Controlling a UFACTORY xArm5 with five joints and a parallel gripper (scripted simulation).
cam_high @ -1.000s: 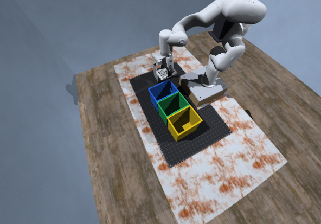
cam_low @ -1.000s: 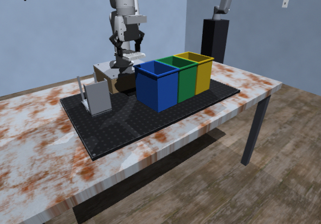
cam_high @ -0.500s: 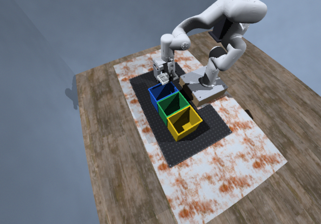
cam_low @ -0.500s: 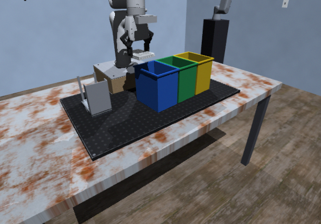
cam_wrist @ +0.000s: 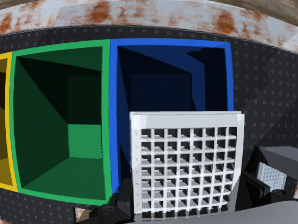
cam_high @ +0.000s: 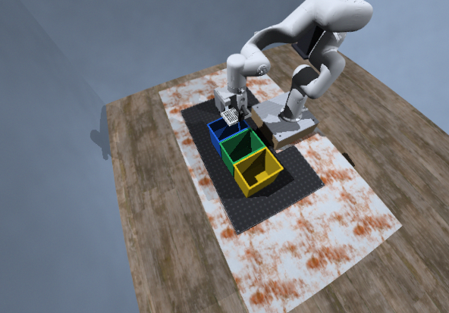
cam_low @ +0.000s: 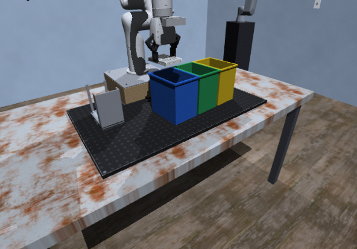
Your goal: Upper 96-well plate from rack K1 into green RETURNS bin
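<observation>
My gripper is now 160 mm above the green bin, 140 mm to the right of it and 10 mm short of it. The rest, counted from my hand: blue bin (160 mm below, 50 mm ahead, 20 mm to the left); white 96-well plate (10 mm below); yellow bin (270 mm to the left, 160 mm below, 20 mm behind).
</observation>
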